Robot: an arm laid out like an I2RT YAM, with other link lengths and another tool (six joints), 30 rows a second.
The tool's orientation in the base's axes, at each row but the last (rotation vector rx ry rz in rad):
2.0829 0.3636 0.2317
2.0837 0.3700 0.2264
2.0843 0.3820 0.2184
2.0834 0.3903 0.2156
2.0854 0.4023 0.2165
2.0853 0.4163 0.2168
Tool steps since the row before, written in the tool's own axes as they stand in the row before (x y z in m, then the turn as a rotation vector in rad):
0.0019 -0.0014 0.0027 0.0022 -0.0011 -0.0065
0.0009 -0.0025 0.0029 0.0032 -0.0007 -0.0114
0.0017 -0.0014 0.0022 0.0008 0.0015 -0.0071
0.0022 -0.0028 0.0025 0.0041 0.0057 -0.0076
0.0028 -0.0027 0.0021 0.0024 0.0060 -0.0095
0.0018 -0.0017 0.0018 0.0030 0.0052 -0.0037
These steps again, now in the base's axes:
0.0024 -0.0008 -0.0025 -0.0001 0.0065 0.0024
0.0013 -0.0008 -0.0036 -0.0006 0.0106 0.0053
0.0020 -0.0005 -0.0023 -0.0011 0.0053 0.0049
0.0023 0.0001 -0.0037 0.0026 0.0048 0.0088
0.0027 0.0007 -0.0034 0.0005 0.0056 0.0100
0.0019 0.0001 -0.0024 0.0027 0.0016 0.0063

